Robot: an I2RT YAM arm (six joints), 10 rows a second.
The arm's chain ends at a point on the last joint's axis. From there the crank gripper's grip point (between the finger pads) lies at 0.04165 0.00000 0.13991 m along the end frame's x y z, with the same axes.
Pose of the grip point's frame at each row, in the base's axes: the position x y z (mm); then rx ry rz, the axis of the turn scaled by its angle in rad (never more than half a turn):
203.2 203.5 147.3 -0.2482 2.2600 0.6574
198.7 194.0 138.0 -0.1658 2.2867 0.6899
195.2 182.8 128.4 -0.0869 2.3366 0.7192
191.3 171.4 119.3 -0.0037 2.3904 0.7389
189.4 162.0 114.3 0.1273 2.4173 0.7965
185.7 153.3 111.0 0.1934 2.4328 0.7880
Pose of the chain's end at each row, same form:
145.7 128.7 258.7 -0.2482 2.2600 0.6574
142.9 117.3 249.0 -0.1658 2.2867 0.6899
144.1 104.8 240.7 -0.0869 2.3366 0.7192
145.0 92.9 233.3 -0.0037 2.3904 0.7389
145.5 79.1 226.2 0.1273 2.4173 0.7965
141.8 71.6 223.8 0.1934 2.4328 0.7880

